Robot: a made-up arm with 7 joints.
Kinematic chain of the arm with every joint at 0, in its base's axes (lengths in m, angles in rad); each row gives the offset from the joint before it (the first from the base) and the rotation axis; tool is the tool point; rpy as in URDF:
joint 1: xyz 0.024 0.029 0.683 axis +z
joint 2: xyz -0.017 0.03 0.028 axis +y
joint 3: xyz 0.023 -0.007 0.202 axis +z
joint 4: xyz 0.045 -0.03 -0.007 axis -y
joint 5: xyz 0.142 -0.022 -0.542 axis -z
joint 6: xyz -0.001 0.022 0 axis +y
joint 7: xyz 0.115 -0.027 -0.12 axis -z
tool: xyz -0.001 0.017 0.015 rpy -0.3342 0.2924 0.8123
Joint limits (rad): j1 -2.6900..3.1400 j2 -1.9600..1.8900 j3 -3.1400..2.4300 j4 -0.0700..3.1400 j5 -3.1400..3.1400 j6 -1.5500..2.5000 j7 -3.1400..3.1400
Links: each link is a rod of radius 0.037 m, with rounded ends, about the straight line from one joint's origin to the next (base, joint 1, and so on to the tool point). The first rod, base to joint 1, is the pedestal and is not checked.
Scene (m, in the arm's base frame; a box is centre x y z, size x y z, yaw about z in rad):
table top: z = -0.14
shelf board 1: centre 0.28 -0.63 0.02 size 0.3 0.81 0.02 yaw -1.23
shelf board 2: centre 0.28 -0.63 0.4 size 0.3 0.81 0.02 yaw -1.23
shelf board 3: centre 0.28 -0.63 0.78 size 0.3 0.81 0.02 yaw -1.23
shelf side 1: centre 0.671 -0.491 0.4 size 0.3 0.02 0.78 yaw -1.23
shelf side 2: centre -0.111 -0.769 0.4 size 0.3 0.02 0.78 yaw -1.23
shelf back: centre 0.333 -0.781 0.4 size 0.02 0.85 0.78 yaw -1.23
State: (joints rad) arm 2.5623 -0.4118 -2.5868 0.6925 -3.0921 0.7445 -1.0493
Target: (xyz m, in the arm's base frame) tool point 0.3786 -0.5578 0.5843
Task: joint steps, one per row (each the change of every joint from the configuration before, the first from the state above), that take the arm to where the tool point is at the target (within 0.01 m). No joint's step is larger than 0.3 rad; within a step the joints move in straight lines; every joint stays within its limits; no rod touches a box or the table.
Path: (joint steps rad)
1: 0.0158 0.2709 -0.0753 -0.1507 0.0885 -0.1628 -0.1153
2: 0.0158 0.2709 -0.0753 -0.1507 0.0884 -0.1629 -0.1154
3: 0.0158 0.2709 -0.0753 -0.1507 0.0885 -0.1628 -0.1153
4: -0.1627 -0.1652 -0.0748 0.2470 -0.0873 0.1821 0.1172
5: -0.1626 -0.1652 -0.0749 0.2469 -0.0874 0.1820 0.1172
6: -0.1627 -0.1651 -0.0749 0.2470 -0.0873 0.1821 0.1172

